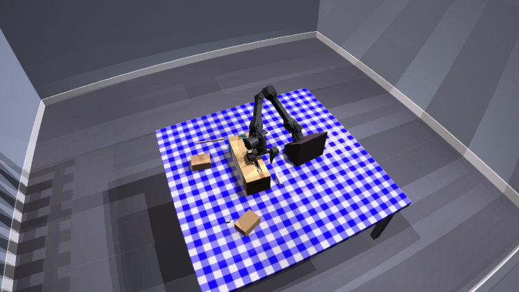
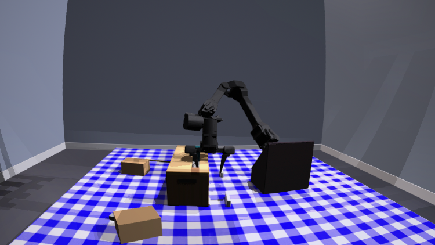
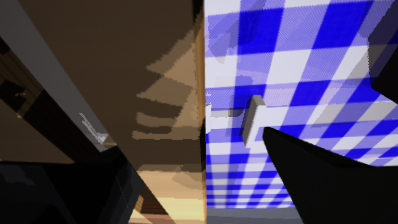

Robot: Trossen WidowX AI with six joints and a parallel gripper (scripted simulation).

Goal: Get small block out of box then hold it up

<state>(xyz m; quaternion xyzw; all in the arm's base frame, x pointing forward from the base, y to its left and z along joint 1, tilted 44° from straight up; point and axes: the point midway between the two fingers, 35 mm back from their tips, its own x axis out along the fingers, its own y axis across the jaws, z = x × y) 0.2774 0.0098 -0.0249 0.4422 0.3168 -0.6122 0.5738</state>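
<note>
Now: gripper tip 70 mm short of the small tan block. Also, from my gripper tip: thin stick 450 mm to the right, 170 mm ahead, 80 mm below; long cardboard box 80 mm to the right, 30 mm below, 20 mm ahead.
</note>
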